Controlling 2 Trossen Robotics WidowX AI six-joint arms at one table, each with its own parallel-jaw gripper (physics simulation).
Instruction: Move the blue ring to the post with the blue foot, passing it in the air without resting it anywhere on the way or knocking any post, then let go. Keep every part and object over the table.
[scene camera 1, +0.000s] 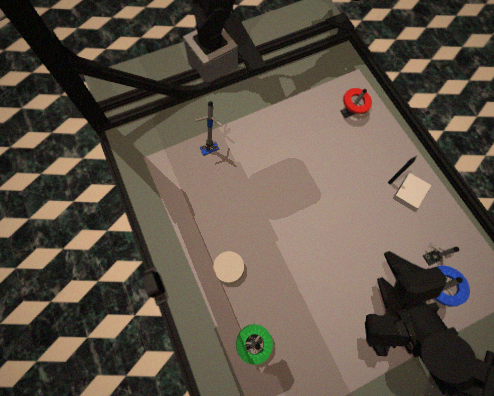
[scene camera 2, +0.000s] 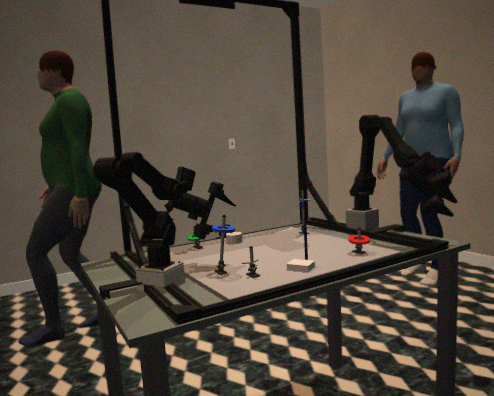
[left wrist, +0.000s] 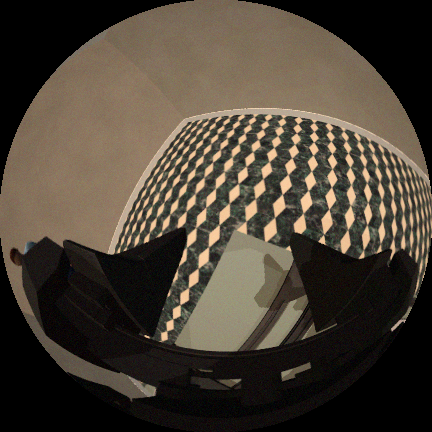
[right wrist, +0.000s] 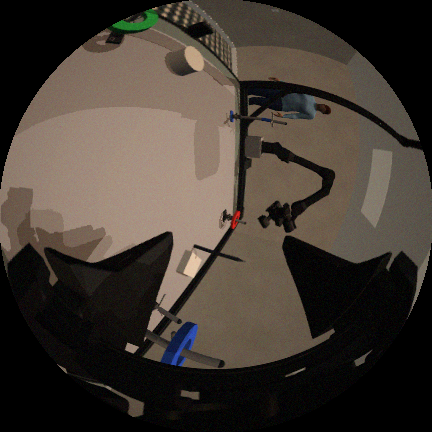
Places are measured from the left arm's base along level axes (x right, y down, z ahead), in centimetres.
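Pixels of known places: left gripper, fingertip midpoint: (scene camera 2: 454, 209) (left wrist: 240, 236) (right wrist: 261, 214); right gripper, fingertip midpoint: (scene camera 1: 382, 265) (scene camera 2: 231, 217) (right wrist: 230, 240); left arm's base at its link origin: (scene camera 1: 210, 40) (scene camera 2: 362, 209) (right wrist: 261, 146); right arm's base at its link origin: (scene camera 2: 159, 265).
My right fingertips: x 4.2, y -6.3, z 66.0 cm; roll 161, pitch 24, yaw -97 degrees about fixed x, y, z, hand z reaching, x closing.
For each thing: its top centre in the pictures, then the offset to it from my right fingertips. "spot": a spot on its surface instead.
- blue ring at its top centre: (right wrist: 187, 354) (scene camera 1: 450, 285) (scene camera 2: 223, 226) dx -7.6, dy +0.4, dz +9.0 cm
- dark post at a spot on its surface: (scene camera 2: 222, 252) spot: dx -7.6, dy +8.5, dz +9.8 cm
- post with the blue foot, surface spot: (scene camera 1: 210, 132) (right wrist: 254, 117) (scene camera 2: 302, 213) spot: dx +9.7, dy +6.1, dz -43.7 cm
- short post at a spot on its surface: (scene camera 1: 431, 257) spot: dx -16.0, dy +14.2, dz +5.6 cm
- red ring at its top centre: (scene camera 1: 358, 98) (scene camera 2: 359, 237) (right wrist: 237, 219) dx -26.2, dy +9.4, dz -33.3 cm
- green ring at its top centre: (scene camera 1: 254, 344) dx +26.3, dy +9.3, dz -1.7 cm
- pale block at its top centre: (right wrist: 192, 265) (scene camera 1: 413, 190) (scene camera 2: 300, 262) dx -22.9, dy +12.8, dz -8.2 cm
- thin black rod at its top centre: (scene camera 1: 416, 155) (scene camera 2: 304, 220) dx -20.9, dy +0.8, dz -12.9 cm
- round block at its top centre: (scene camera 1: 228, 266) (right wrist: 194, 57) (scene camera 2: 234, 233) dx +22.3, dy +11.3, dz -17.0 cm
The blue ring (scene camera 1: 465, 290) (scene camera 2: 215, 229) (right wrist: 187, 334) sits high on a dark post (scene camera 2: 222, 252), at the lower right in scene camera 1. The post with the blue foot (scene camera 1: 210, 132) (scene camera 2: 303, 215) (right wrist: 256, 118) stands upright at the upper left of scene camera 1; it has thin crossbars and a blue band. My right gripper (scene camera 1: 384, 267) (right wrist: 230, 240) is open and empty, beside the ring's post at about ring height; it covers part of the ring in scene camera 1. My left gripper (scene camera 2: 454, 208) (left wrist: 240, 236) is open and empty, far from the ring.
A short post (scene camera 1: 431, 257) (scene camera 2: 252, 262) stands beside the blue ring's post. A red ring (scene camera 1: 348, 102) and a green ring (scene camera 1: 265, 334) sit on other posts. A pale block (scene camera 1: 414, 190), a thin black rod (scene camera 1: 402, 170) (scene camera 2: 306, 245) and a round block (scene camera 1: 229, 266) stand on the table.
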